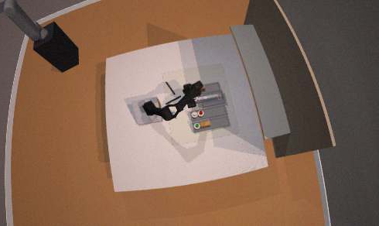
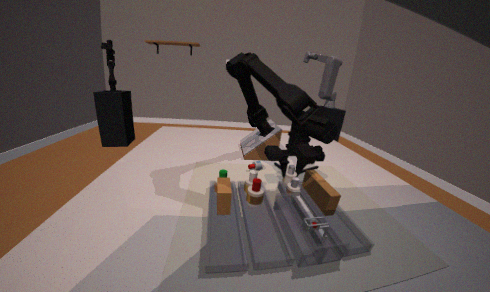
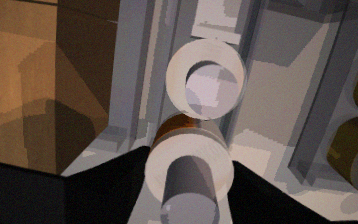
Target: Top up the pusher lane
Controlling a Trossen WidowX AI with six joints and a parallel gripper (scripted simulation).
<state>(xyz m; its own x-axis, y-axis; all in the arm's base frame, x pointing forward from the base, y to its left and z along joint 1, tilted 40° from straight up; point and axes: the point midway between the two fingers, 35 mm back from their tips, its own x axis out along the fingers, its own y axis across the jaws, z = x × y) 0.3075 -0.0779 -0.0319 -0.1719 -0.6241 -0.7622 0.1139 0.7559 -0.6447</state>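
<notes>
Right now my gripper tip is 150 mm short of the sprung lane, 50 mm to the left of it and 40 mm above it. Round my gripper tip: pale pusher plate: 150 mm ahead, 50 mm to the right, 10 mm below.
</notes>
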